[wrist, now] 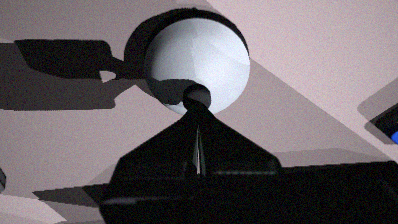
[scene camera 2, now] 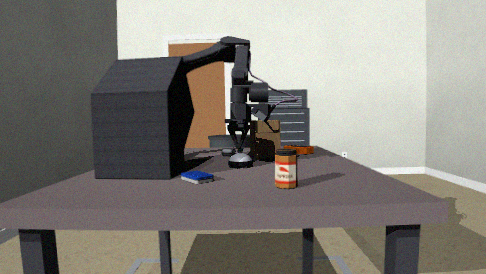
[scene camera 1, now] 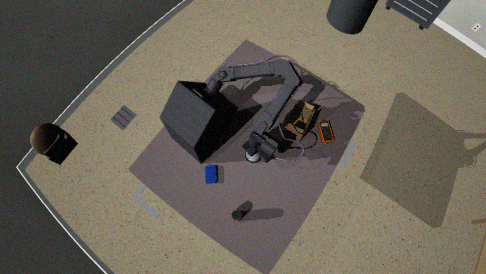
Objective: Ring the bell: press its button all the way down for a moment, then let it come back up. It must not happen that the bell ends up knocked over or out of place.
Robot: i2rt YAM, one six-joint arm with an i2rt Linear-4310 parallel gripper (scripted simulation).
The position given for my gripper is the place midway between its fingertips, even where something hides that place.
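Observation:
I can see a bell [wrist: 183, 50], and I can see my gripper [wrist: 198, 111]. There is a brown cardboard box [scene camera 2: 265, 137] as well, though in the wrist view the box is out of frame.

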